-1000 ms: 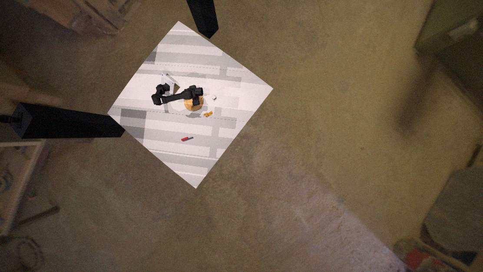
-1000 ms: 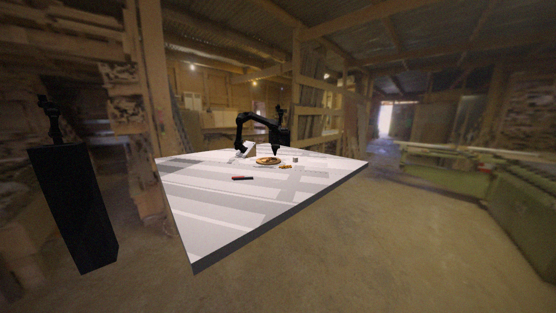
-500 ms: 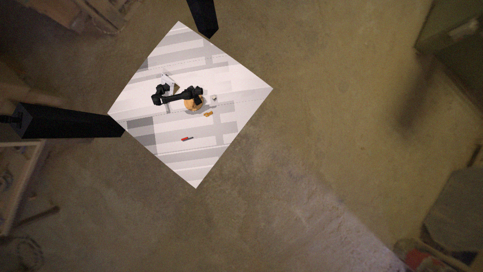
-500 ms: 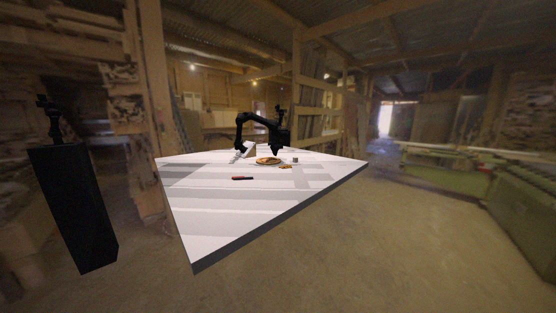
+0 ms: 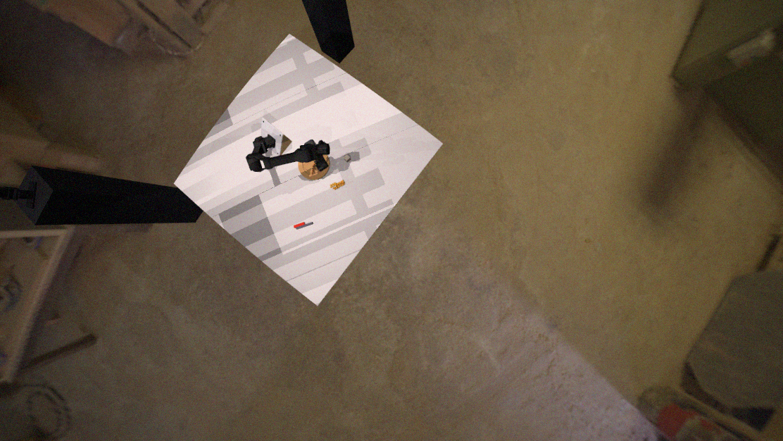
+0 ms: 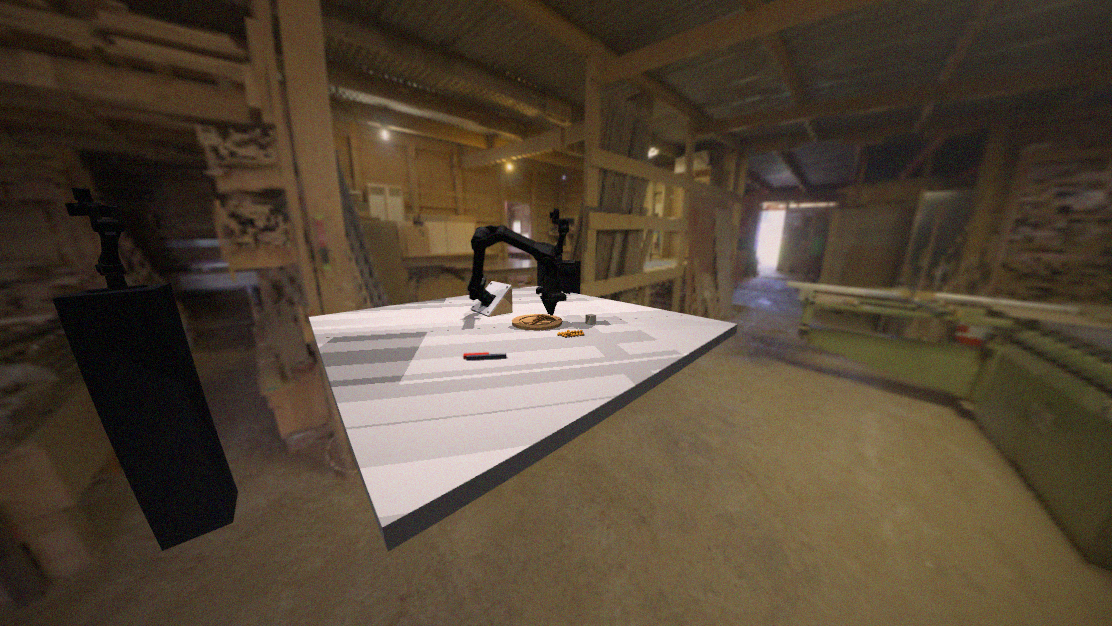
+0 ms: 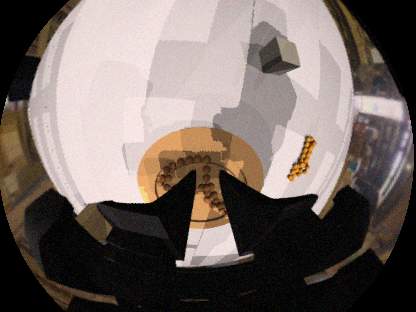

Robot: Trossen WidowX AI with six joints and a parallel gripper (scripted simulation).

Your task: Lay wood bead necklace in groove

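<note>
Right now my gripper tip is 12 cm short of the small grey cube, 10 cm to the right of it and 1 cm above it. The rest, counted from my gripper tip: black marker: 40 cm to the right, 15 cm ahead, 2 cm below.
</note>
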